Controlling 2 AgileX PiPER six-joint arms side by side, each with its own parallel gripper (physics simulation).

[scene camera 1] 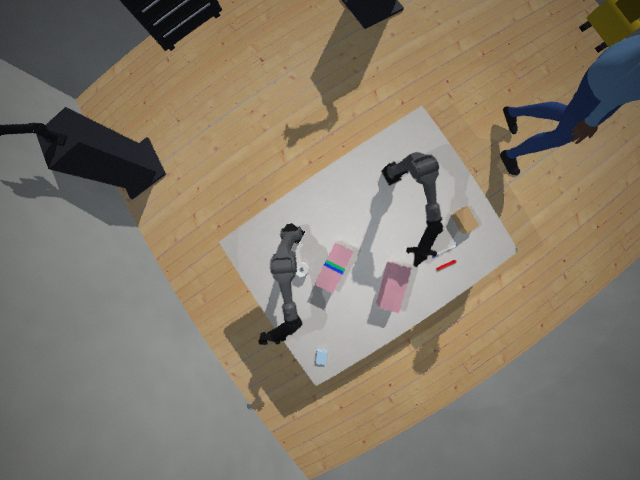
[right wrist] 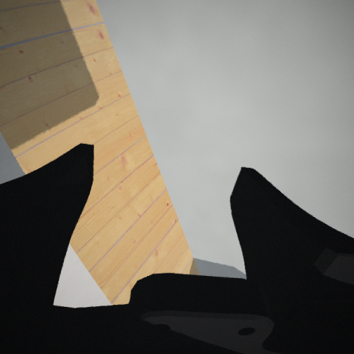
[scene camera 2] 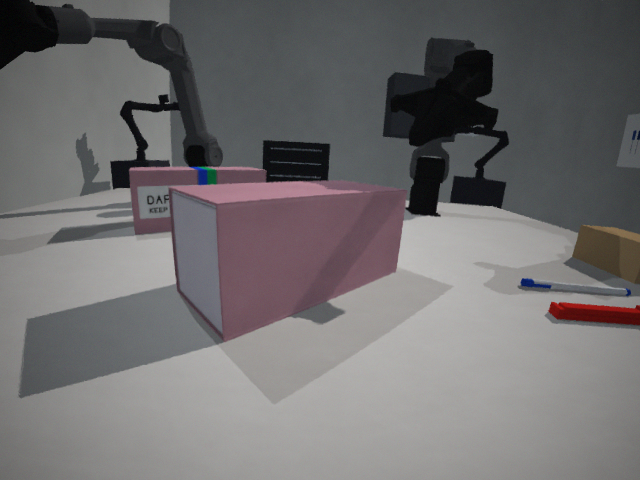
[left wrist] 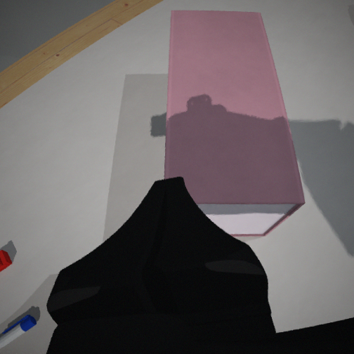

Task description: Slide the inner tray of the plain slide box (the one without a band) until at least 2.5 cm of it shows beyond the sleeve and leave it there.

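The plain pink slide box (scene camera 1: 392, 295) (scene camera 2: 310, 248) (left wrist: 220, 60) lies on the table. The pale end of its inner tray (scene camera 2: 197, 258) (left wrist: 252, 223) shows inside the sleeve's opening at both ends, with no length of tray visible beyond the sleeve. My left gripper (scene camera 1: 416, 264) (scene camera 2: 417, 142) (left wrist: 172, 195) is shut and empty, above the table near the box's upper end in scene camera 1. Its shadow falls on the sleeve. The banded pink box (scene camera 1: 341, 252) (scene camera 2: 237, 174), with blue and green bands, lies farther left. My right gripper (scene camera 1: 263, 338) (right wrist: 166, 173) is open and empty beyond the table's left edge.
A blue-and-white pen (scene camera 1: 445, 250) (scene camera 2: 584, 287) (left wrist: 14, 335), a red object (scene camera 1: 446, 265) (scene camera 2: 594, 313) (left wrist: 4, 260) and a tan block (scene camera 1: 464, 219) (scene camera 2: 610, 249) lie right of the plain box. A light blue block (scene camera 1: 321, 357) is near the lower corner. A white ring (scene camera 1: 305, 273) is beside the right arm.
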